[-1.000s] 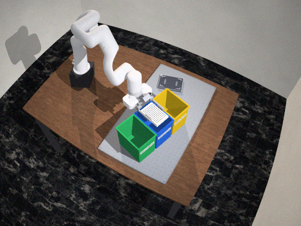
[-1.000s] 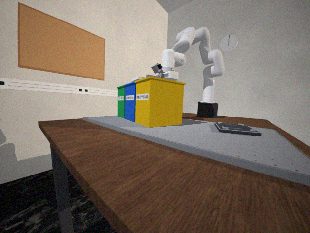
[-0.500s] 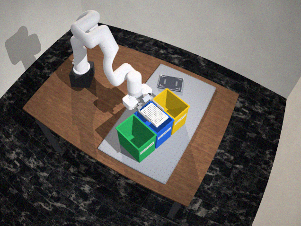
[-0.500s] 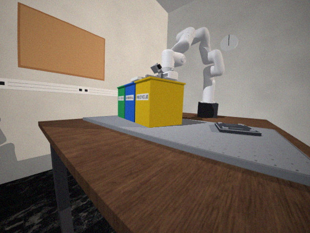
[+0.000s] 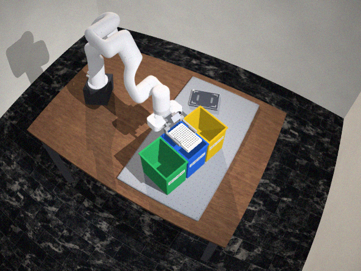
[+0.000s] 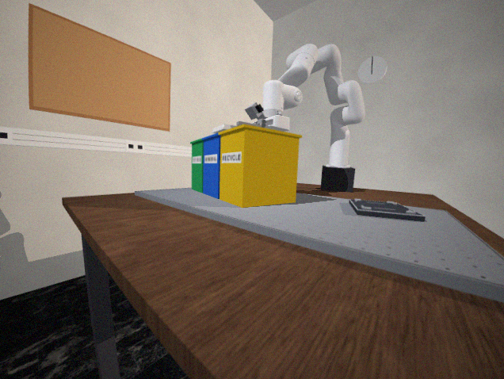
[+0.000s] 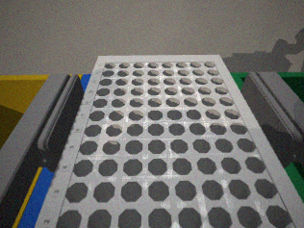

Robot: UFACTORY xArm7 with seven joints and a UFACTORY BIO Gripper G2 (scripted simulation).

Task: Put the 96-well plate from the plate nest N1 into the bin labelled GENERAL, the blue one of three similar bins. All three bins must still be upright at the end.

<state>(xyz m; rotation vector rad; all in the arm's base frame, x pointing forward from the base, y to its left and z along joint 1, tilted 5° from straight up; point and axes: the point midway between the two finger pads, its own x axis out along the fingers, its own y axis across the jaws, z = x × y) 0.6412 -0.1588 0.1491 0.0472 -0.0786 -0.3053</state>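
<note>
My hand is 13 cm above the blue general bin. Also, from my hand: green bin: 4 cm behind, 12 cm to the right, 13 cm below; white 96-well plate: 1 cm below; yellow recycle bin: 4 cm ahead, 13 cm to the left, 13 cm below.
</note>
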